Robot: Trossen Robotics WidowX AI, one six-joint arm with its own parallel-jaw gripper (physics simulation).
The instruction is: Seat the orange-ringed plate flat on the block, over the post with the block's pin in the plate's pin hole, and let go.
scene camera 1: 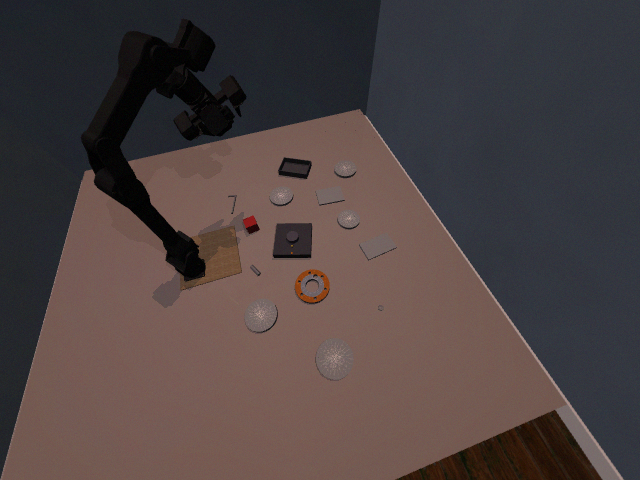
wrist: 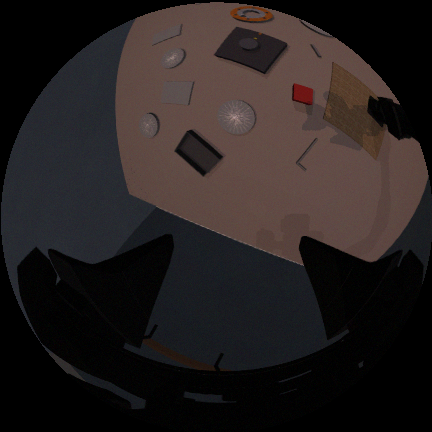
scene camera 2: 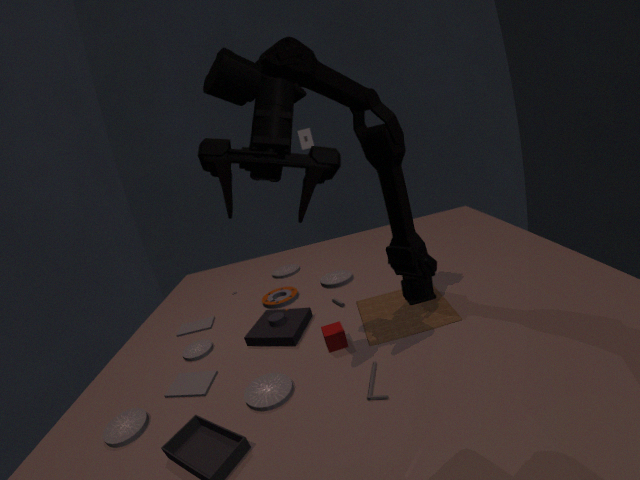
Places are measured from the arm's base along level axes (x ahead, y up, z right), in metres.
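Pixels of known places: gripper, fingertip midpoint: [wrist: 239, 242] [scene camera 2: 265, 220]; arm's base, origin of the base link: [scene camera 1: 194, 270] [scene camera 2: 419, 295].
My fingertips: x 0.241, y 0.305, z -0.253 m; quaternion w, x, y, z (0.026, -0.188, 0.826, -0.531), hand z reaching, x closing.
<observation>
Ahead of a thing's pixels: the offset from my fingertips to its middle. "pt": to the spot under its first point.
The orange-ringed plate {dz +0.422, dx +0.115, dy -0.301 m} [scene camera 1: 308, 299] [scene camera 2: 294, 293] [wrist: 234, 14] lies flat on the table beside the dark block, apart from it. It has a grey inner ring and small holes. The square block {dz +0.246, dx +0.096, dy -0.288 m} [scene camera 1: 283, 249] [scene camera 2: 271, 335] [wrist: 265, 58] carries a round post {pt dz +0.248, dx +0.096, dy -0.268 m} [scene camera 1: 292, 236] [scene camera 2: 277, 318] [wrist: 248, 44]. Two small yellow-orange spots show beside the post in scene camera 1; which is the pin is too small to tell. My gripper [scene camera 2: 265, 219] [wrist: 239, 242] is open and empty, high up and well away from plate and block. In scene camera 1 its fingers are partly hidden.
A red cube {dz +0.143, dx -0.033, dy -0.288 m} [scene camera 1: 250, 224] [scene camera 2: 334, 336] [wrist: 302, 94], a black tray {pt dz -0.082, dx +0.122, dy -0.297 m} [scene camera 1: 281, 173] and an L-shaped key {dz +0.009, dx -0.099, dy -0.305 m} [scene camera 1: 233, 204] are on the table. Several pale domed discs and two flat grey slabs lie around the block. The arm base stands on a wooden board [scene camera 1: 227, 253].
</observation>
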